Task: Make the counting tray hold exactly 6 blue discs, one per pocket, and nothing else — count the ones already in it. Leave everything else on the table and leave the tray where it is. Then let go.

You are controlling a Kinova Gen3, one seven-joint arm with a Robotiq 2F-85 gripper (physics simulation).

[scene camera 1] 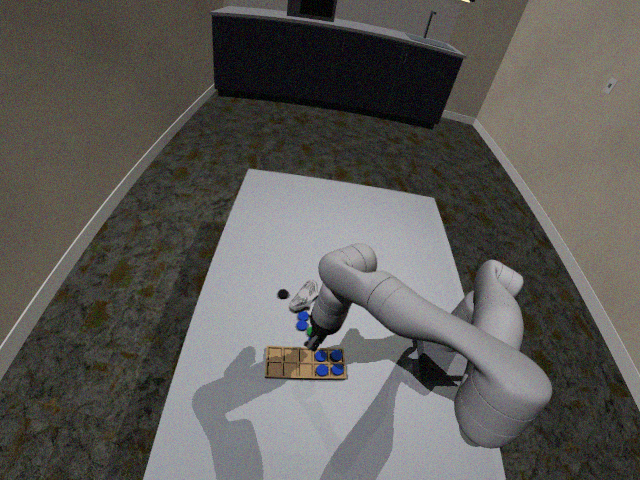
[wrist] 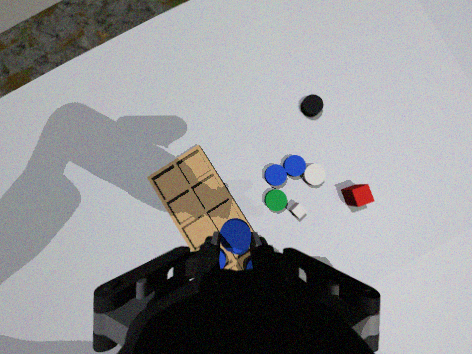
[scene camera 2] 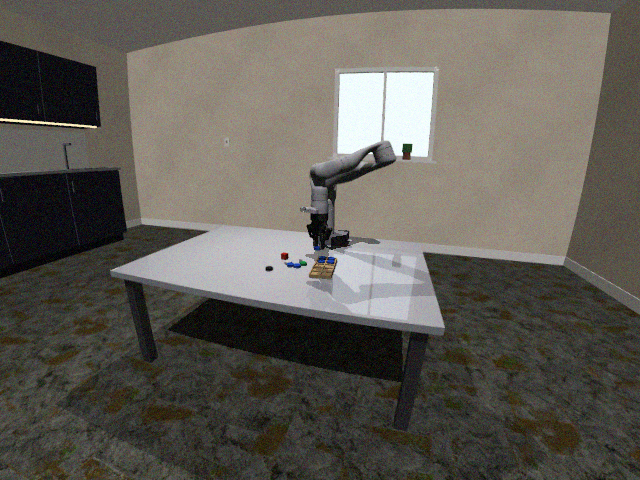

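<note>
The tan tray (scene camera 1: 306, 368) (scene camera 2: 321, 276) (wrist: 201, 165) has two rows of pockets. In scene camera 1, its two right-hand columns hold blue discs, such as the near-left one (scene camera 1: 322, 369) and the far-right one (scene camera 1: 336, 354), one in each pocket; the other three columns look empty. My gripper (scene camera 1: 311, 345) (scene camera 2: 317, 246) (wrist: 235, 240) is shut on a blue disc (wrist: 235, 234) and holds it above the tray's far edge, near the middle column. Two loose blue discs (scene camera 1: 302, 315) (scene camera 1: 301, 325) (wrist: 294, 165) (wrist: 275, 175) lie on the table beyond the tray.
A green disc (scene camera 2: 302, 263) (wrist: 276, 200) lies near the loose blue discs. A white disc (wrist: 314, 174) touches or nearly touches one. A small whitish block (wrist: 297, 210), a red cube (scene camera 2: 284, 255) (wrist: 358, 195) and a black disc (scene camera 1: 282, 293) (scene camera 2: 268, 268) (wrist: 312, 105) also lie on the table.
</note>
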